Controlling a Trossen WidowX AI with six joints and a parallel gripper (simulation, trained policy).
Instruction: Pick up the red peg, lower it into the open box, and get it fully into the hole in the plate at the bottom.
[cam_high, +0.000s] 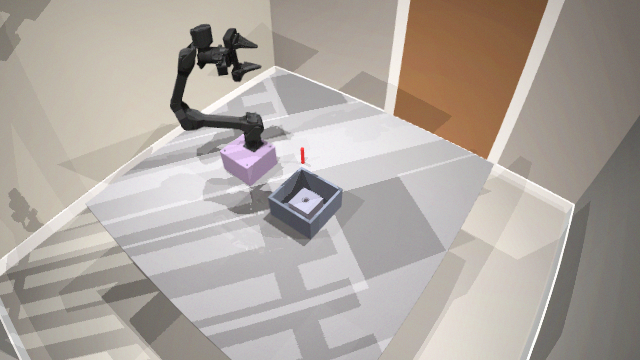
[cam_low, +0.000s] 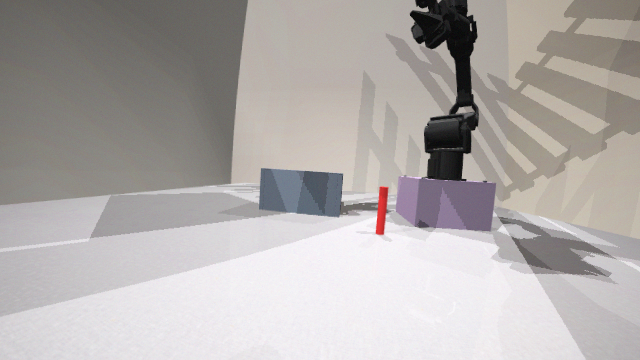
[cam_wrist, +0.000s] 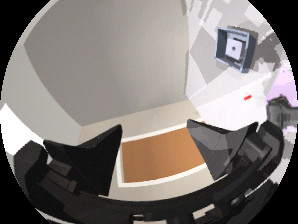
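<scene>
Now: gripper tip 70 mm short of the red peg, 110 mm to the right of it and 490 mm above it. Round my gripper tip: blue-grey box (220 mm ahead, 90 mm to the right, 510 mm below); pale plate (220 mm ahead, 90 mm to the right, 490 mm below).
</scene>
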